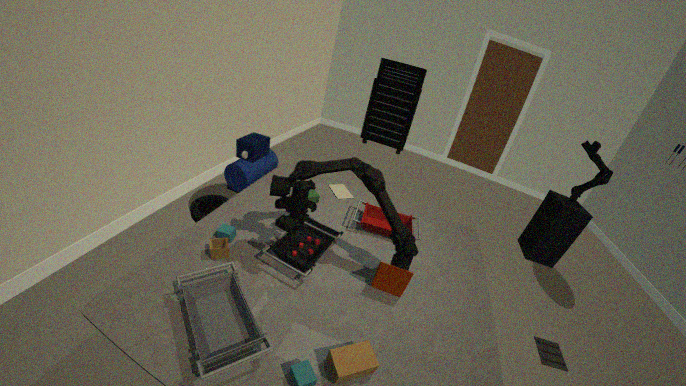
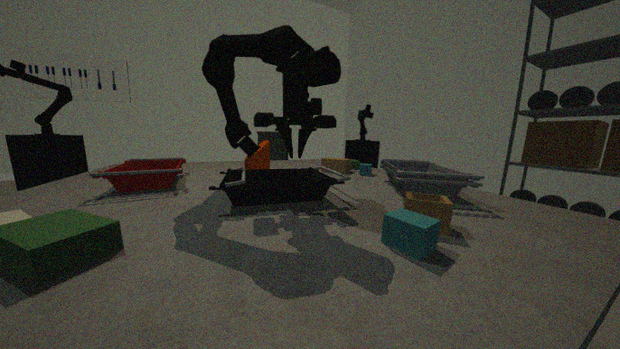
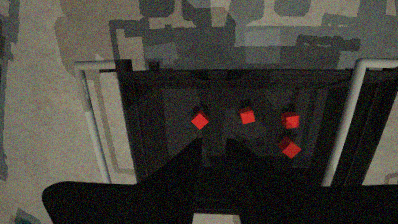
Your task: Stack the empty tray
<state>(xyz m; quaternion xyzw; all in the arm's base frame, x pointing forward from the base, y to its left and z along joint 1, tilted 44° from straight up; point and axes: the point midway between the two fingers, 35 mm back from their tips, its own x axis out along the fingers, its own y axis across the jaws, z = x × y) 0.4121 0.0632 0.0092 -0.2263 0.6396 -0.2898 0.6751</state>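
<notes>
Now: gripper tip 380 mm to the left of the red tray, 310 mm past it and 60 mm above it. Round my gripper tip: pale flat card 570 mm to the right, 100 mm below.
</notes>
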